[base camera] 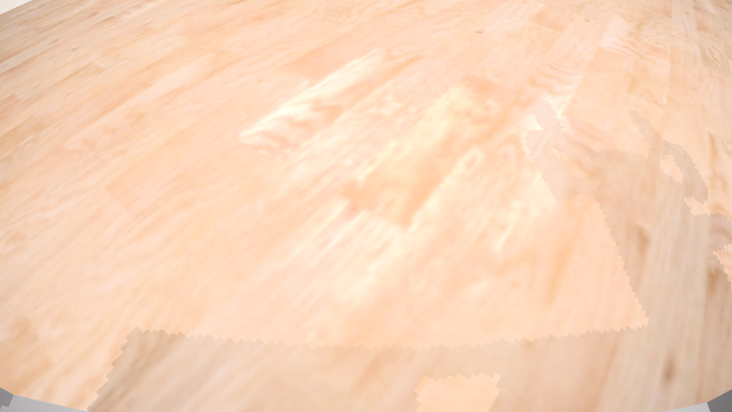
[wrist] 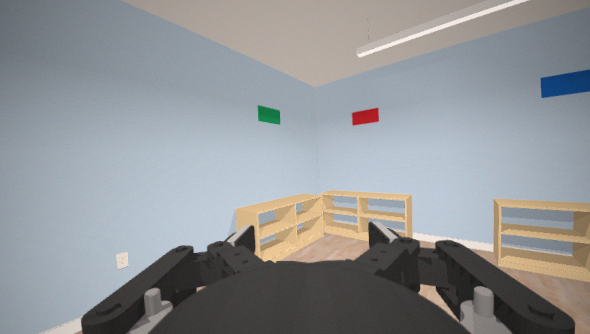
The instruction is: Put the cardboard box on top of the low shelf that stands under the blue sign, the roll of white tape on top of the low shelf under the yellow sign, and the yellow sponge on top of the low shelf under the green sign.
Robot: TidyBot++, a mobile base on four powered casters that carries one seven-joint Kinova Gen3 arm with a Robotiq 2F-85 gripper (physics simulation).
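Frame: origin at the arm's base, x right, y ahead, z up, level; centimetres.
Seen in the pictures: gripper, fingertip midpoint: (wrist: 310, 236).
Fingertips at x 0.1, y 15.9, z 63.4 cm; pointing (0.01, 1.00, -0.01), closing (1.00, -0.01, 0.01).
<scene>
A point is followed by its place in that frame.
My gripper (wrist: 310, 236) @(x 0.1, y 15.9, z 63.4 cm) is open, with nothing between its fingers, and points level toward a room corner in the wrist view. A low wooden shelf (wrist: 246, 218) @(x -68.3, y 212.0, z 12.7 cm) stands under the green sign (wrist: 269, 115) @(x -49.9, y 273.1, z 135.2 cm), left of the corner. At the right edge, part of another low shelf (wrist: 497, 232) @(x 187.3, y 206.6, z -8.4 cm) shows below and to the left of the blue sign (wrist: 567, 84) @(x 253.5, y 197.7, z 134.8 cm). The tops of both shelves that show bear no object that I can see. The cardboard box, the white tape roll, the yellow sponge and the yellow sign do not show in either view.
A third low shelf (wrist: 408, 215) @(x 121.4, y 257.3, z -1.1 cm) stands under a red sign (wrist: 365, 116) @(x 88.8, y 314.9, z 135.9 cm), right of the corner and next to the shelf under the green sign. Blue walls (wrist: 150, 150) @(x -131.3, y 159.0, z 85.0 cm) rise behind them. The wooden floor (base camera: 256, 230) @(x -11.1, y 39.1, z -39.6 cm) carries the robot's shadow in the base camera view.
</scene>
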